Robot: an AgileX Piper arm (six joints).
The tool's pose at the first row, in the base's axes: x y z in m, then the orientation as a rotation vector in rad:
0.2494, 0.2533, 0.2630, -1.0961, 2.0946, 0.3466
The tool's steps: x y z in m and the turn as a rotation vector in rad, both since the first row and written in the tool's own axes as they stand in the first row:
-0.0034, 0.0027, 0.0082, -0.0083, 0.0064, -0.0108
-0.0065, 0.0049, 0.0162, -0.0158, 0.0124, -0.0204
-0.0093, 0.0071, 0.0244, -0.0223, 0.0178, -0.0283
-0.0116, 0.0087, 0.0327, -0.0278, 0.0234, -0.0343
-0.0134, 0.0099, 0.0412, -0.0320, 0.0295, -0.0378
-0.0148, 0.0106, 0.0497, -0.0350, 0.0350, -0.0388
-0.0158, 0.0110, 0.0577, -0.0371, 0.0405, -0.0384
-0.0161, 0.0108, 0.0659, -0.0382, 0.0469, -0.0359
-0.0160, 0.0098, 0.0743, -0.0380, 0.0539, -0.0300
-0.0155, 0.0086, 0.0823, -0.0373, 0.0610, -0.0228
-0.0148, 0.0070, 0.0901, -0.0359, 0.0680, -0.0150
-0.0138, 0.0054, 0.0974, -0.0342, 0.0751, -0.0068
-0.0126, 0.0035, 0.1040, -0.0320, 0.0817, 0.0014
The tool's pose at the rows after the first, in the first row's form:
0.2525, 0.2613, 0.2595, -1.1143, 2.0938, 0.3473
0.2557, 0.2688, 0.2559, -1.1308, 2.0934, 0.3479
0.2590, 0.2761, 0.2521, -1.1447, 2.0933, 0.3485
0.2626, 0.2829, 0.2478, -1.1561, 2.0946, 0.3488
0.2664, 0.2892, 0.2431, -1.1646, 2.0978, 0.3487
0.2704, 0.2950, 0.2381, -1.1695, 2.1021, 0.3488
0.2744, 0.3001, 0.2332, -1.1725, 2.1072, 0.3486
0.2786, 0.3045, 0.2278, -1.1732, 2.1144, 0.3479
0.2834, 0.3084, 0.2220, -1.1698, 2.1243, 0.3472
0.2881, 0.3116, 0.2162, -1.1649, 2.1351, 0.3464
0.2928, 0.3144, 0.2104, -1.1588, 2.1461, 0.3453
0.2973, 0.3167, 0.2048, -1.1522, 2.1575, 0.3440
0.3016, 0.3184, 0.1995, -1.1450, 2.1683, 0.3423

